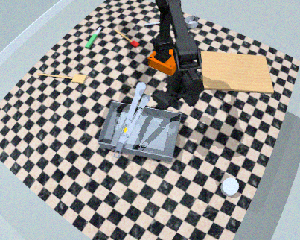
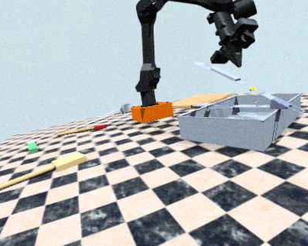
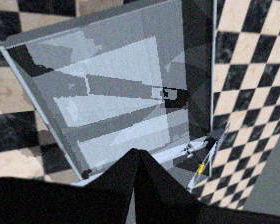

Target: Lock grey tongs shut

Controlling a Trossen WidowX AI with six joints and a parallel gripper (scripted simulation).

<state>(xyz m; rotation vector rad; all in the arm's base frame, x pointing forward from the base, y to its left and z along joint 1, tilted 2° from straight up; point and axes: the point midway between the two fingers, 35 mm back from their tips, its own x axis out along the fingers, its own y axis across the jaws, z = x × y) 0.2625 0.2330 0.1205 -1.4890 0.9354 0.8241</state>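
My gripper tip is 14 cm short of the yellow mark, 8 cm to the left of it and 5 cm above it. From my gripper tip the other things lie so: grey roasting tin: 12 cm below, 8 cm ahead, 6 cm to the right; then tongs arm: 10 cm to the right, 9 cm below, 7 cm ahead; then white disc: 36 cm to the left, 13 cm below, 5 cm ahead.
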